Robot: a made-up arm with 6 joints.
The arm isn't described. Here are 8 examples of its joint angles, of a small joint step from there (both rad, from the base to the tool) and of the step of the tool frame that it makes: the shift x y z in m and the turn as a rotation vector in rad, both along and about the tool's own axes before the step.
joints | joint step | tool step
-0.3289 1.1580 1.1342 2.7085 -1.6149 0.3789 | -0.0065 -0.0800 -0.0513 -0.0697 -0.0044 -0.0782 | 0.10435 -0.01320 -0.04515 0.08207 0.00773 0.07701
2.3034 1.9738 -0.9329 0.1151 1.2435 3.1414 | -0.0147 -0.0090 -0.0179 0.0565 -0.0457 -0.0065 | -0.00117 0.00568 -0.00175 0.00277 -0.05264 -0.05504
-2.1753 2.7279 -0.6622 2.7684 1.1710 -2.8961 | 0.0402 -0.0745 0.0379 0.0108 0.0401 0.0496 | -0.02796 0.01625 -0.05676 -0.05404 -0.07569 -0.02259
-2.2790 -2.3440 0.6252 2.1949 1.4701 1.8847 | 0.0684 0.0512 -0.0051 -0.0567 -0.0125 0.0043 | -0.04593 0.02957 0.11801 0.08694 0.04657 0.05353
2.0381 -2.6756 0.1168 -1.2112 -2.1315 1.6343 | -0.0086 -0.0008 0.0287 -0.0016 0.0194 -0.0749 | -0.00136 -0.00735 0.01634 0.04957 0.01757 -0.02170
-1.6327 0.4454 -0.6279 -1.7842 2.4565 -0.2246 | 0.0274 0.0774 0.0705 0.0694 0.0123 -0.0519 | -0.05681 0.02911 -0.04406 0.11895 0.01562 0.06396
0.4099 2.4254 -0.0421 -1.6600 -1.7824 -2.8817 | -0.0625 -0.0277 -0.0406 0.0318 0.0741 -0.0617 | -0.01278 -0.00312 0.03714 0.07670 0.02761 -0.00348
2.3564 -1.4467 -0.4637 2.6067 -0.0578 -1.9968 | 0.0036 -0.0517 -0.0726 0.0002 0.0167 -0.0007 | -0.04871 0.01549 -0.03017 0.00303 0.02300 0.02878
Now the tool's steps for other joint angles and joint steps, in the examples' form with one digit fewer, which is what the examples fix.
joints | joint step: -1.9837 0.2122 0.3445 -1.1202 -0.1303 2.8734 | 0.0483 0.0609 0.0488 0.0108 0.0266 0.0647
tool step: 0.0679 0.0200 0.0334 -0.0706 -0.0234 -0.0043
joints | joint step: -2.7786 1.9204 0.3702 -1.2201 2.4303 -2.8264 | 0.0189 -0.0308 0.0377 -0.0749 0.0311 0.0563
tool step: 0.0020 -0.0406 -0.0378 -0.0573 0.0192 0.0984
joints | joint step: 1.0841 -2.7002 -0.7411 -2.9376 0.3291 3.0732 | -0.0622 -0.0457 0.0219 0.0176 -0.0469 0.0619
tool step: -0.0333 0.0365 -0.0257 -0.1360 -0.1188 -0.0078
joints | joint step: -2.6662 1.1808 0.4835 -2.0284 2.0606 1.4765 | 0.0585 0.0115 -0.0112 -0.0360 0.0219 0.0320
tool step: -0.0555 -0.0349 -0.0489 -0.0665 -0.0206 0.0088
